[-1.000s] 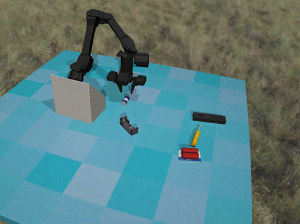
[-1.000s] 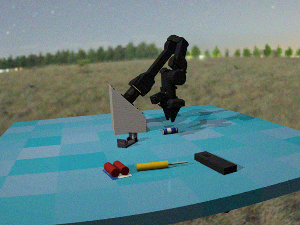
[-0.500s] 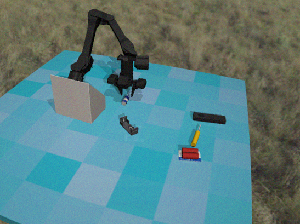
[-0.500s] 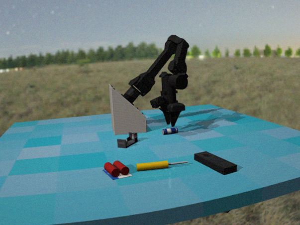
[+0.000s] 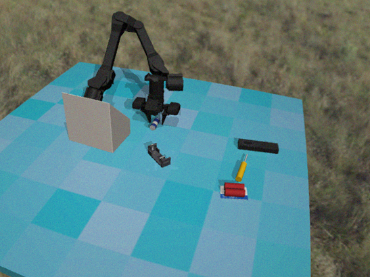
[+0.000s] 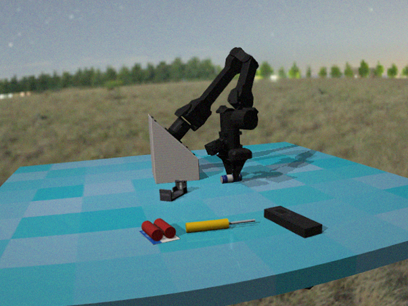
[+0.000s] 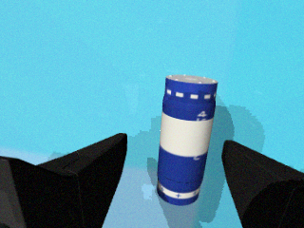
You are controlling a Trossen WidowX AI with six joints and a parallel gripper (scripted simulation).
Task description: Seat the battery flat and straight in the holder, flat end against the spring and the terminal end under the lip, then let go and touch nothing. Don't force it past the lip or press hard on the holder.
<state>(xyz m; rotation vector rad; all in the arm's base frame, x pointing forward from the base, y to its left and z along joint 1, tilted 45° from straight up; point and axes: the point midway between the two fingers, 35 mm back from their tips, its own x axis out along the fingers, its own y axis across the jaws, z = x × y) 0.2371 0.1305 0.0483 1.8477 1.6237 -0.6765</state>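
Now: the grey battery right at my gripper tip. Also, from my gripper tip: black bar: 42 cm ahead, 3 cm to the right; small card: 36 cm ahead, 30 cm to the right; yellow-handled screwdriver: 38 cm ahead, 16 cm to the right.
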